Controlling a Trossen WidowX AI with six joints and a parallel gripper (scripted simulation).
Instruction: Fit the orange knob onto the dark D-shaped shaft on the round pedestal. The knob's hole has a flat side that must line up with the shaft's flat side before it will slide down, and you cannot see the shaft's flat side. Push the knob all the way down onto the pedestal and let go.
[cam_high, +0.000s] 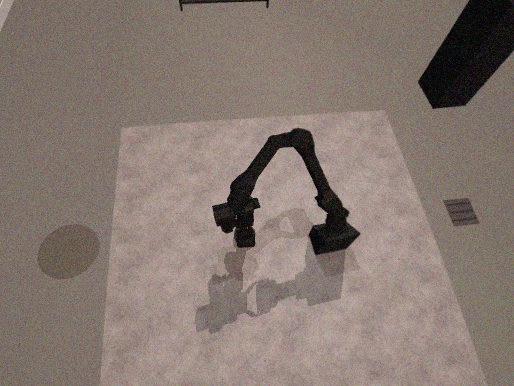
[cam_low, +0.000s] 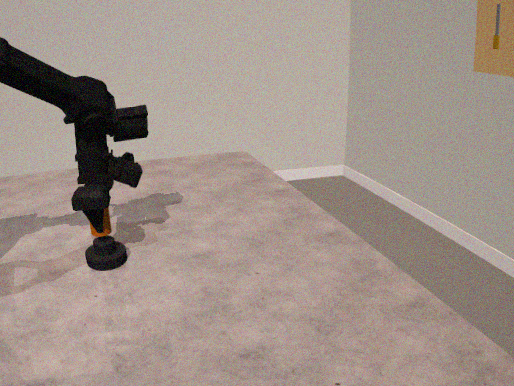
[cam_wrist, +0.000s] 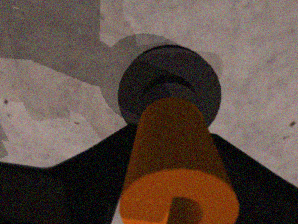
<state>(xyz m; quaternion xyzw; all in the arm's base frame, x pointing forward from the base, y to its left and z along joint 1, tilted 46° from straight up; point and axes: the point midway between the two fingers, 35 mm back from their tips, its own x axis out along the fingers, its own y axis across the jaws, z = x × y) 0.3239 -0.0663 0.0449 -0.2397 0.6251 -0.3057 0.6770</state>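
The orange knob is 2 cm above my gripper tip. Also, from my gripper tip: dark round pedestal 4 cm below.
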